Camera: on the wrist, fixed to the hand. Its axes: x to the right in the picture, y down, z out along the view.
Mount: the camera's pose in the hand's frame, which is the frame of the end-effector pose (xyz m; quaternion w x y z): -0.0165 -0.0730 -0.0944 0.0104 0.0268 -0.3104 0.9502
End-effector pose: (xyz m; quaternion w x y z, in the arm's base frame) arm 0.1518 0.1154 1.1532 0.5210 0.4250 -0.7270 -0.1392
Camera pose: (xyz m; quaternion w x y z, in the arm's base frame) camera 0.2706 0.1069 1.1350 0.0994 0.7156 0.5768 -0.3812
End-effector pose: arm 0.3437 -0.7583 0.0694 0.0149 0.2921 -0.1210 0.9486
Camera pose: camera 0.3126 -0.6643 0.0008 0.9466 -0.1829 0.2580 0.0634
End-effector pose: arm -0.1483 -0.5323 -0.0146 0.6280 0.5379 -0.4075 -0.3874
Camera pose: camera -0.0702 -0.4919 -0.0970 0.2337 -0.4851 -0.7207 0.4367
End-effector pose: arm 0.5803 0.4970 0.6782 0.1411 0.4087 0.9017 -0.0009
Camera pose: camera 0.5129 0.4473 0.7648 0.2712 0.8645 -0.4228 -0.0170
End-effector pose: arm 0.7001 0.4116 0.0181 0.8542 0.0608 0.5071 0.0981
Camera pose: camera 0.6172 0.3372 -0.0278 0.0714 0.5358 -0.3150 0.7801
